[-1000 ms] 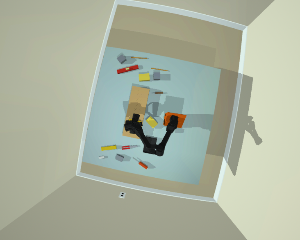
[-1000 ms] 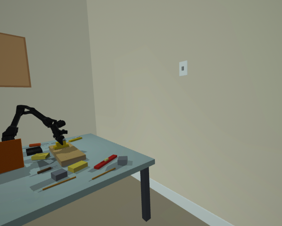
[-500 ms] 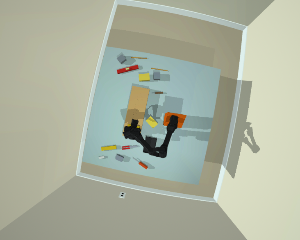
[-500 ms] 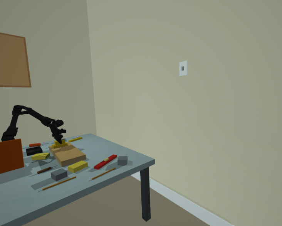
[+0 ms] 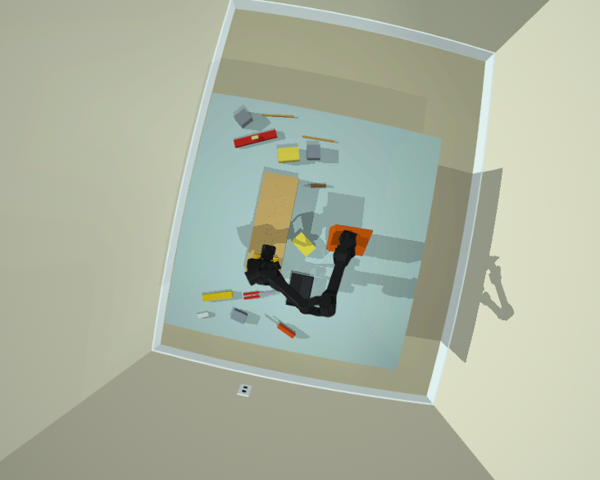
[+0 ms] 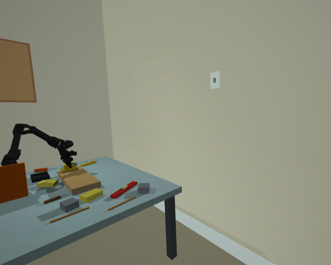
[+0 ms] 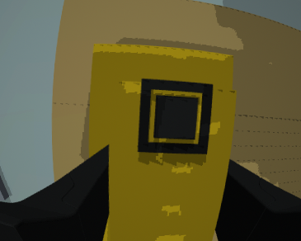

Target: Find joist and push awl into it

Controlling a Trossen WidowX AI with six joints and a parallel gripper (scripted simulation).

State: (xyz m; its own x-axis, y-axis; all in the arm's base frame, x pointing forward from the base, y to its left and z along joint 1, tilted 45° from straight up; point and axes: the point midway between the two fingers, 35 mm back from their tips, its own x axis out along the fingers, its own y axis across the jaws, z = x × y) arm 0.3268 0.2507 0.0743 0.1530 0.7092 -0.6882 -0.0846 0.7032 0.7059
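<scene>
Right now my gripper tip is 220 mm past the dark tray, 100 mm to the right of it and 50 mm above it. From my gripper tip the other things lie so: awl: 450 mm to the right, 130 mm behind, 60 mm below; yellow bar: 250 mm to the left, 190 mm ahead, 60 mm below; yellow stud finder: 20 mm above, 10 mm ahead.
</scene>
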